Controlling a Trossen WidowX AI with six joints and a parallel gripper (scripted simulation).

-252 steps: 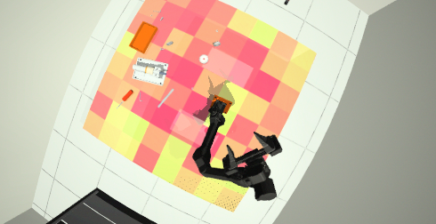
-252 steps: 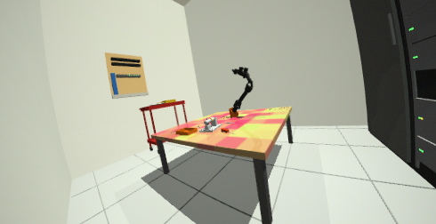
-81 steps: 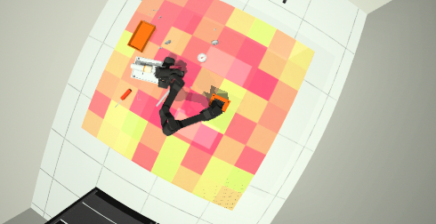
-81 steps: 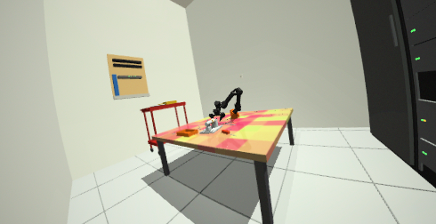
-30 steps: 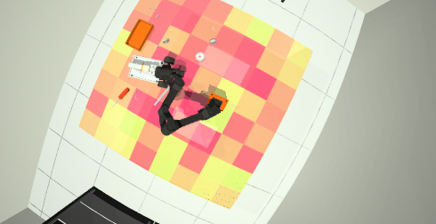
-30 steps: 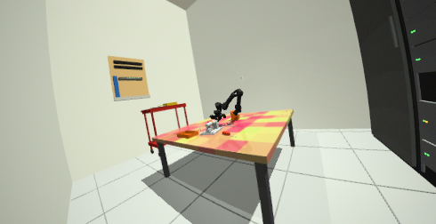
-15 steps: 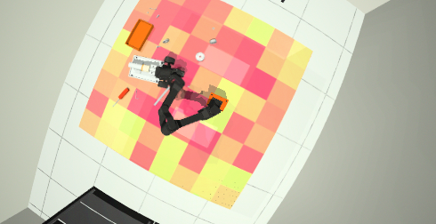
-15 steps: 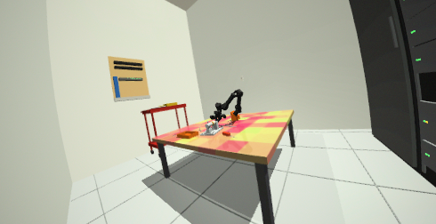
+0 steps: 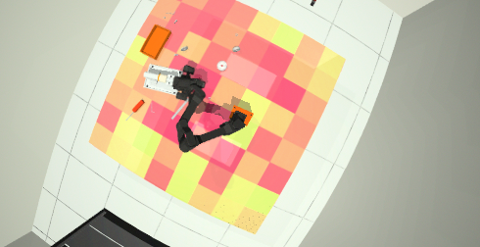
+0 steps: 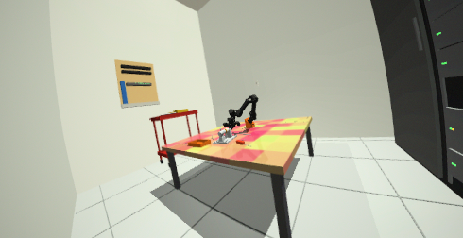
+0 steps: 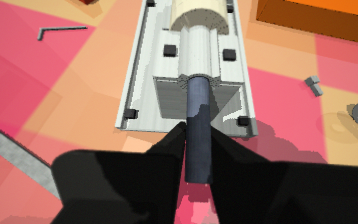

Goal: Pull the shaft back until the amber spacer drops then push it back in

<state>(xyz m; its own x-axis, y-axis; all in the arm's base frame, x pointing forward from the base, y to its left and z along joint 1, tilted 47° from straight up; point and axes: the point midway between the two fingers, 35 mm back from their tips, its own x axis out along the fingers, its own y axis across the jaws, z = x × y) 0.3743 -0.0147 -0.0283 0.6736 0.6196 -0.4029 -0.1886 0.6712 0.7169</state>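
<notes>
Now: gripper tip 6 cm short of the dark blue-grey shaft, 2 cm below it and 1 cm to the right of it. Also, from my gripper tip: amber spacer: 11 cm ahead, 2 cm to the left, 2 cm above; cream spacer: 7 cm ahead, 2 cm above, 1 cm to the left; grey flat bar: 14 cm to the left, 6 cm behind, 5 cm below.
</notes>
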